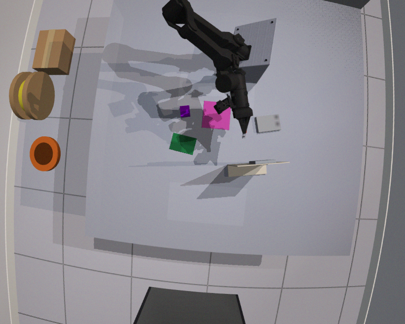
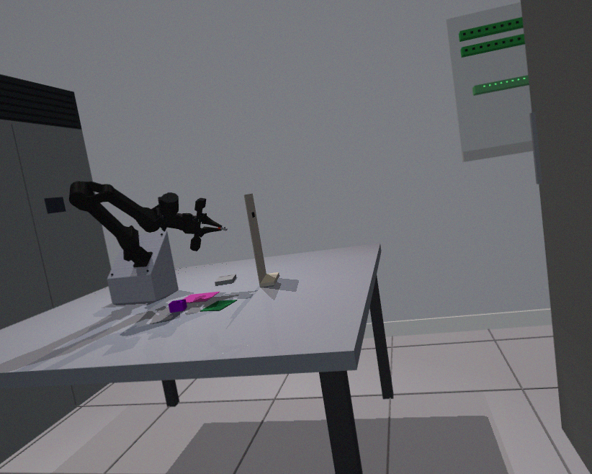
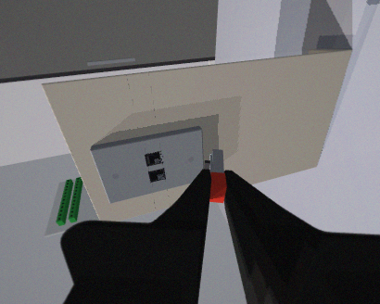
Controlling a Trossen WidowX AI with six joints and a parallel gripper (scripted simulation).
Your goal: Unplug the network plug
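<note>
The magenta square is 80 mm behind my gripper tip, 110 mm to the right of it and 220 mm below it. Also, from my gripper tip: upright panel: 100 mm ahead, 80 mm to the left, 70 mm below; then grey block: 100 mm behind, 120 mm to the left, 220 mm below; then network plug: right at my gripper tip.
</note>
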